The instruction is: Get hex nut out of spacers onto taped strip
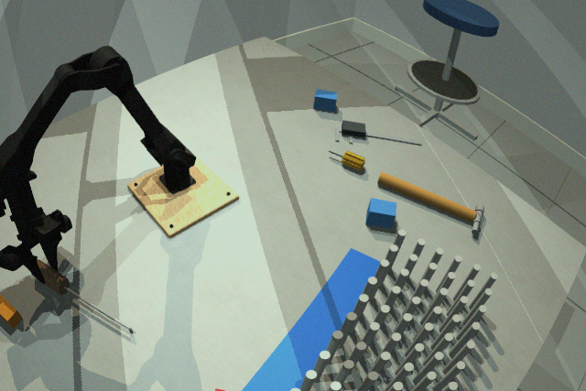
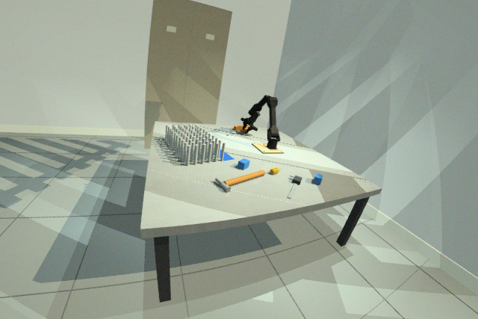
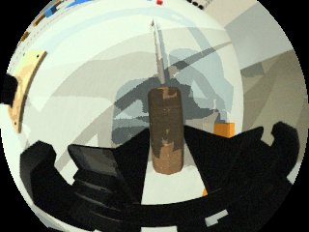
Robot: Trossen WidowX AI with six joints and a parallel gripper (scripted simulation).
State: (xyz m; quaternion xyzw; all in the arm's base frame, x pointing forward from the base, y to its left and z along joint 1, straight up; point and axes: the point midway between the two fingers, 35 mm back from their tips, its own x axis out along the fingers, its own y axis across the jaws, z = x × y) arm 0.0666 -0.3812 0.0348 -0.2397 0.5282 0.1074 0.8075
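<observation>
Right now my gripper tip is 37 cm short of the blue taped strip, 39 cm to the right of it and 2 cm above it. Round my gripper tip: small red cube (38 cm ahead, 15 cm to the left, 1 cm below); hex nut (54 cm ahead, 39 cm to the left, 1 cm below); orange block (5 cm behind, 15 cm to the right).
</observation>
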